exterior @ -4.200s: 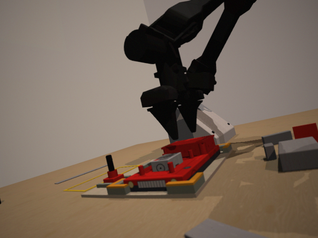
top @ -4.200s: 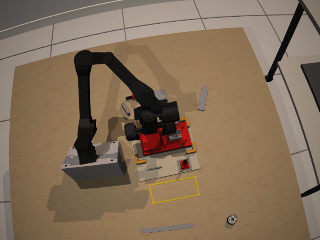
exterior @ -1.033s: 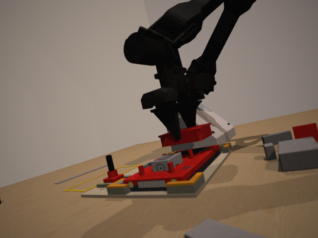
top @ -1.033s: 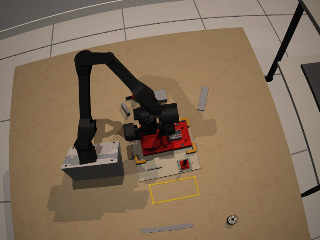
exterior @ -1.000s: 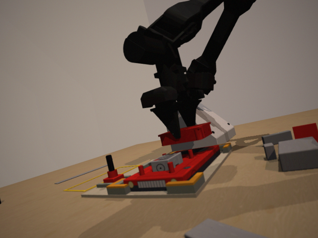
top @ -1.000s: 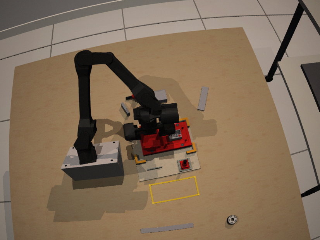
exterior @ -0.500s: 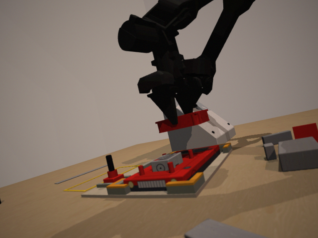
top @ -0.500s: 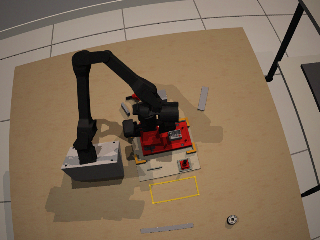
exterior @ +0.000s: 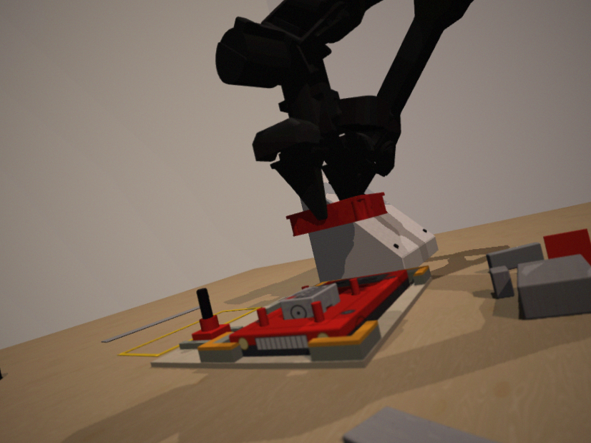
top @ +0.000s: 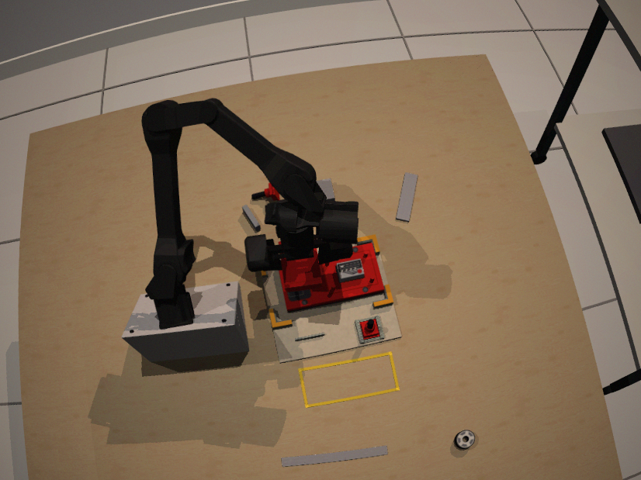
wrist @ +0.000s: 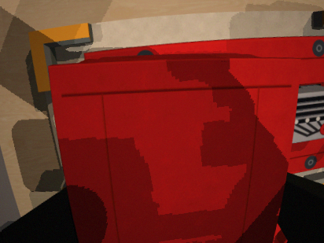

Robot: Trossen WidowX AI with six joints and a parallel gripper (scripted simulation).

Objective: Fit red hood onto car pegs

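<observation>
Now: gripper tip 100 mm short of the grey engine block and 80 mm above it. Round my gripper tip: red hood (10 mm above); then grey wedge (150 mm to the left, 90 mm below, 40 mm ahead); then grey strip (380 mm to the right, 100 mm below, 30 mm behind).
</observation>
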